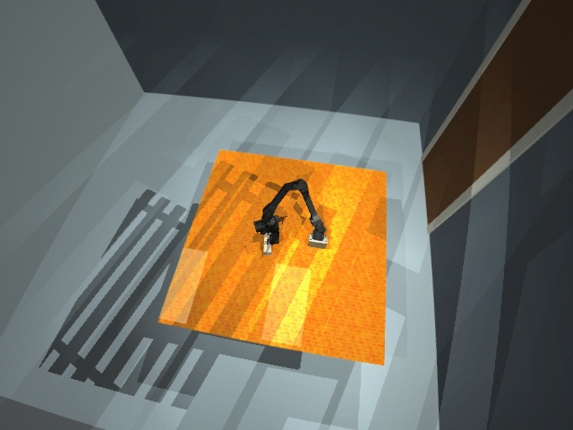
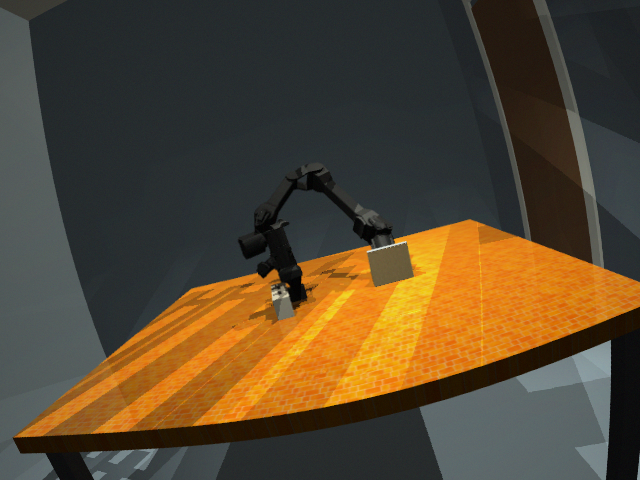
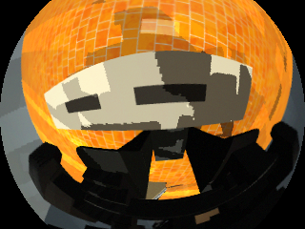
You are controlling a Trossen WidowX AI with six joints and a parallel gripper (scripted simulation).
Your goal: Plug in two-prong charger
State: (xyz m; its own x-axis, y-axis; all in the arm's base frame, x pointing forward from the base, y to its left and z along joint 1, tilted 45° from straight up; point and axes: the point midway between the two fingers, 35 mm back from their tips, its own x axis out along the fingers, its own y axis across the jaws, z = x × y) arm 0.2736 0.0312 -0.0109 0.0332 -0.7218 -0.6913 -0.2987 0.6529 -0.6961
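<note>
The dark two-prong charger lies 2 cm ahead of my gripper tip, 1 cm to the left of it and 1 cm above it.
</note>
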